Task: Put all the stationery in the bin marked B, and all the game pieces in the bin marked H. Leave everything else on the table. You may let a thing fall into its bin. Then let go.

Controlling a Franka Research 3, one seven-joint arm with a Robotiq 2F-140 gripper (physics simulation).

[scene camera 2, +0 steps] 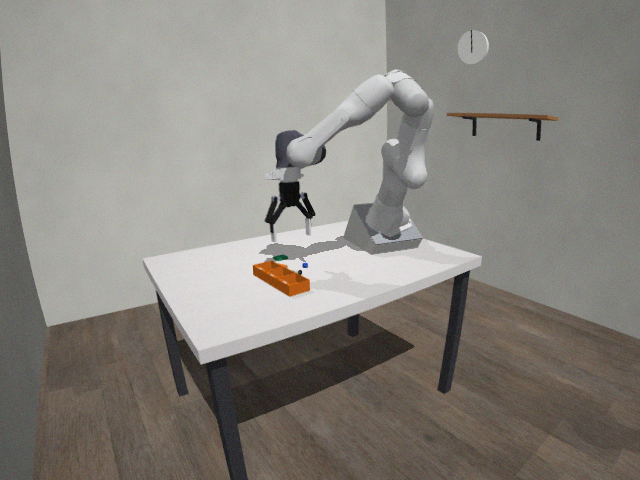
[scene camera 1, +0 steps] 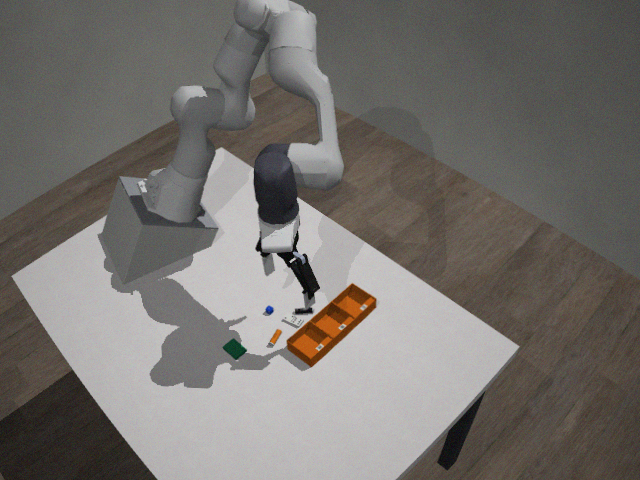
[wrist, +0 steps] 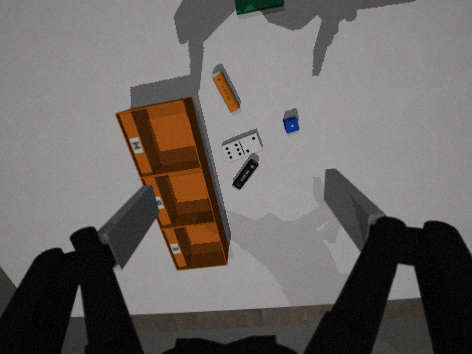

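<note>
My gripper [scene camera 1: 288,283] [scene camera 2: 291,234] [wrist: 237,192] is open and empty, high above the table. A blue die [scene camera 1: 269,310] [scene camera 2: 305,265] [wrist: 291,125] and a white domino [scene camera 1: 293,321] [wrist: 242,146] lie on the table. A small black printed stick [scene camera 1: 303,311] [wrist: 245,174] lies close beside the domino. A similar orange stick [scene camera 1: 275,337] [wrist: 226,93] lies near bin H [scene camera 1: 308,339] [wrist: 175,127]. A flat green block [scene camera 1: 234,348] [scene camera 2: 280,257] [wrist: 260,5] lies farther off. The middle bin [scene camera 1: 333,320] [wrist: 192,192] has its label partly hidden by a finger in the wrist view.
The bins form one orange three-part tray [scene camera 2: 298,287]. Its third bin [scene camera 1: 356,298] [wrist: 205,237], at the end away from H, has a label that looks like E. No thing shows in the bins. The arm's grey base [scene camera 1: 155,248] [scene camera 2: 361,235] stands on the white table [scene camera 1: 413,372] [scene camera 2: 206,304].
</note>
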